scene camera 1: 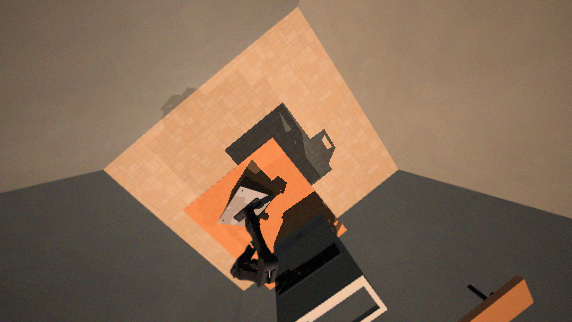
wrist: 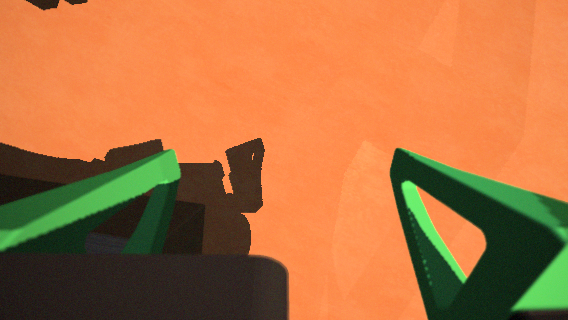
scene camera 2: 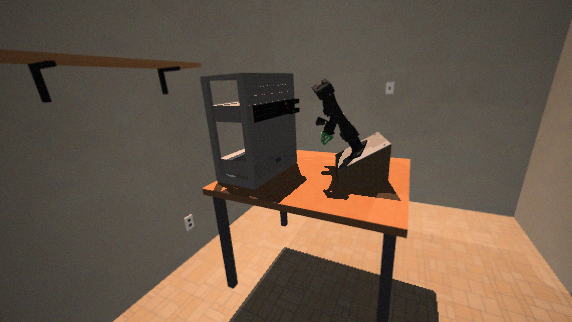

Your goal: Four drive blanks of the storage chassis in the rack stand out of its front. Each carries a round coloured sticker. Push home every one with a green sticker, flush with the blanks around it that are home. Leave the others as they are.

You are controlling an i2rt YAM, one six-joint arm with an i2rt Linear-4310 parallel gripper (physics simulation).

In view: the gripper (wrist: pixel 284 160) and a grey rack (scene camera 2: pixel 269 132).
The wrist view misses the grey rack: it is out of frame.
